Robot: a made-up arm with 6 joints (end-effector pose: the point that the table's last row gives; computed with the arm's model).
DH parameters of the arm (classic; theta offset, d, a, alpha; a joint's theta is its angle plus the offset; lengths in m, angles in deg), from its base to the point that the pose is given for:
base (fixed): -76.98 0 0.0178 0
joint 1: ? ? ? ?
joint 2: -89.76 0 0.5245 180
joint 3: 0.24 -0.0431 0.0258 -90
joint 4: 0 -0.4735 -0.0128 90
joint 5: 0 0.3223 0.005 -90
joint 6: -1.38 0 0.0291 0
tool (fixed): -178.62 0.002 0 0
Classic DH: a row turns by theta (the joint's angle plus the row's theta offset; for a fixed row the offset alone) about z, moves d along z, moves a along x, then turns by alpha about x.
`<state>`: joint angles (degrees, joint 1 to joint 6).
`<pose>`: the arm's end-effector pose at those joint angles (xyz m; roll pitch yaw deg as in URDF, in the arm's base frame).
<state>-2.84 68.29 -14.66 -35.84 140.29 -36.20</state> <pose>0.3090 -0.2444 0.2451 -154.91 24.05 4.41</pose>
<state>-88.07 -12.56 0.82 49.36 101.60 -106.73</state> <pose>-0.1825 -0.2837 1.4292 167.57 53.99 11.47</pose>
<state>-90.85 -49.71 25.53 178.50 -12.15 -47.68</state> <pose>0.3964 0.3047 1.3394 177.82 -1.47 138.32</pose>
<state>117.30 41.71 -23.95 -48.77 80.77 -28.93</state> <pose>0.0224 0.3211 0.4211 -99.52 42.48 152.43</pose>
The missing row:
joint 1: 76.98 0.5316 -0.0277 -90
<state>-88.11 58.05 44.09 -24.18 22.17 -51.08</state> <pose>-0.2431 -0.8676 0.5900 -96.59 15.25 -8.80</pose>
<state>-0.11 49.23 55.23 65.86 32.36 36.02</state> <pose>0.7963 -0.0912 1.2276 108.72 -17.52 -65.07</pose>
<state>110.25 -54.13 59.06 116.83 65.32 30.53</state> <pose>0.1476 -0.9279 1.1310 -128.35 -28.49 -63.76</pose>
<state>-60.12 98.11 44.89 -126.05 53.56 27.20</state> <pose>0.4840 -0.4073 -0.0387 -16.97 37.46 1.16</pose>
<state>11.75 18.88 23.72 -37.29 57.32 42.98</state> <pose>0.6373 -0.0878 0.9079 -164.46 42.28 -12.43</pose>
